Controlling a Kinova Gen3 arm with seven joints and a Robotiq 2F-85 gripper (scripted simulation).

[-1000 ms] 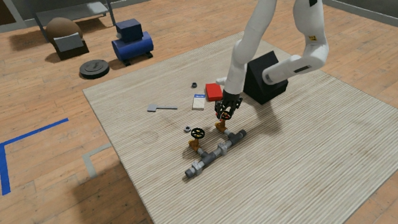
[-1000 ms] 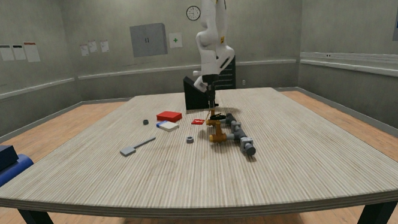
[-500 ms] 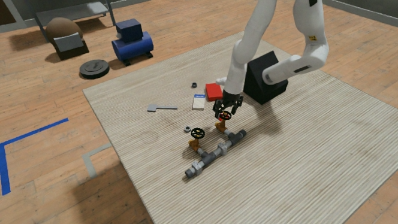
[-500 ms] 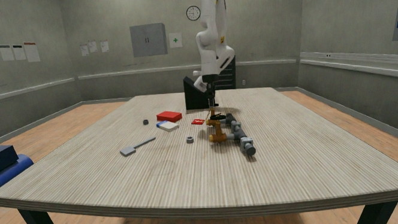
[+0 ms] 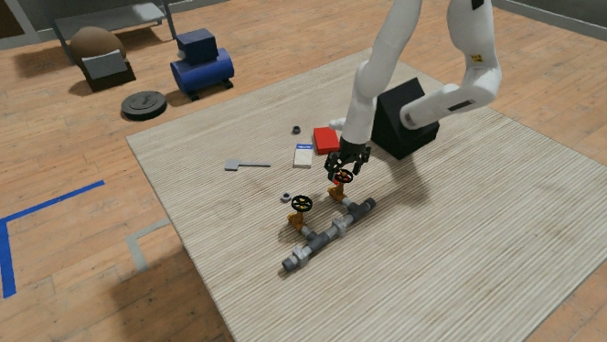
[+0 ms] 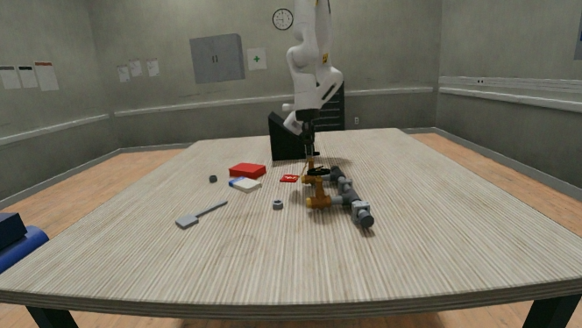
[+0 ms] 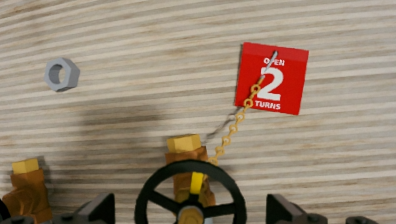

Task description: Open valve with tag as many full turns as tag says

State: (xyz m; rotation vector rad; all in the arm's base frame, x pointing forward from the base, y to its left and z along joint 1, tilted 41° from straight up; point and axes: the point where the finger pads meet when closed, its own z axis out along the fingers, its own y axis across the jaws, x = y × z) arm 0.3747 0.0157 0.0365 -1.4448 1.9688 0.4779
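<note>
Now: hand 100 mm above the red tag, 80 mm to the left of it and 70 mm past it. Round my hand: nut (130 mm ahead, 120 mm to the right, 100 mm below); then red box (230 mm to the right, 150 mm behind, 90 mm below); then grey flat tool (340 mm to the right, 150 mm ahead, 100 mm below).
</note>
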